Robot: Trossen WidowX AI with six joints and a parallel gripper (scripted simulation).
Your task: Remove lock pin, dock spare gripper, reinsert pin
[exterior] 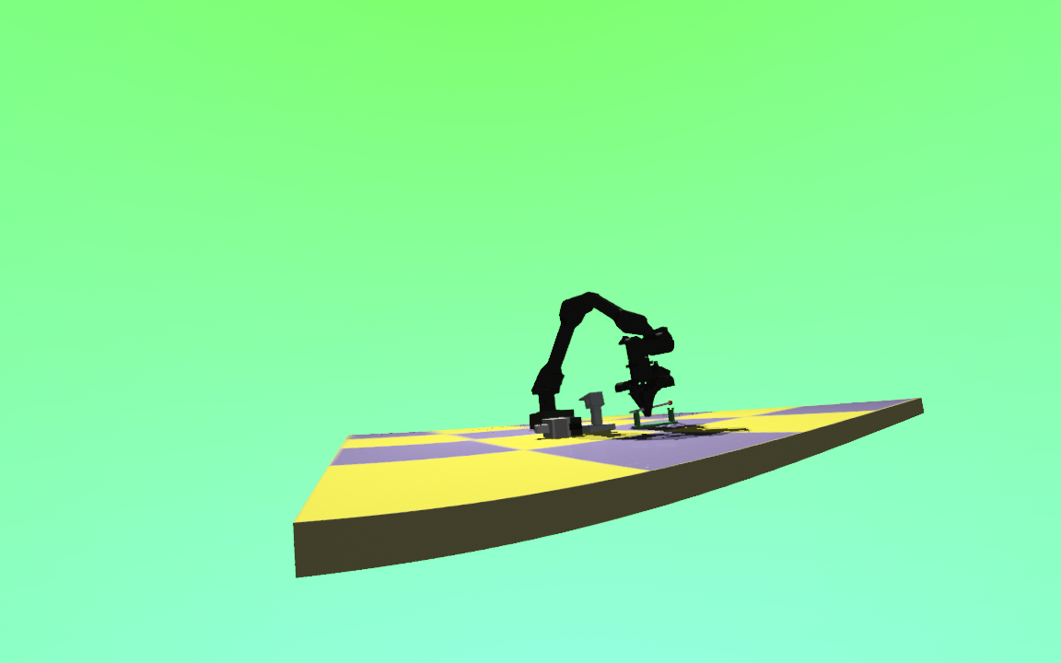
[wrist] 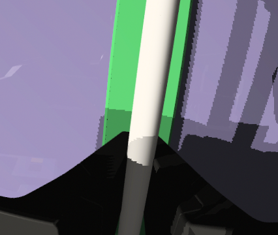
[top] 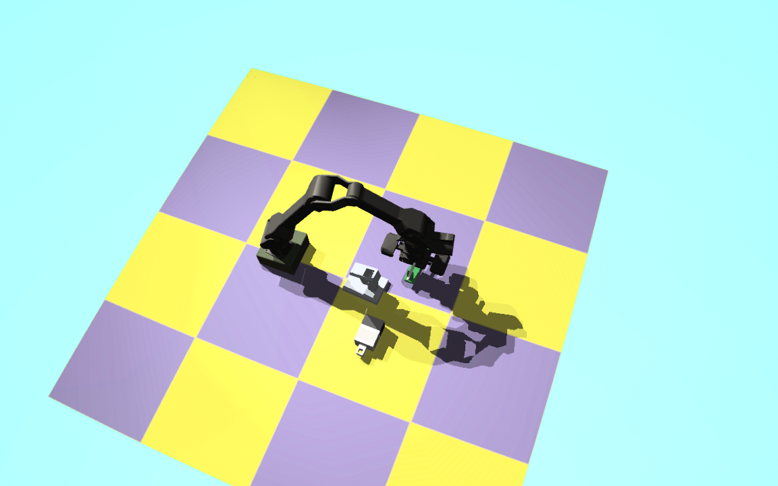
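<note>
My gripper tip is now 2 cm to the right of the green cradle. From my gripper tip the other things lie so: spare gripper 26 cm to the right; then socket 9 cm behind, 12 cm to the right, 2 cm above.
</note>
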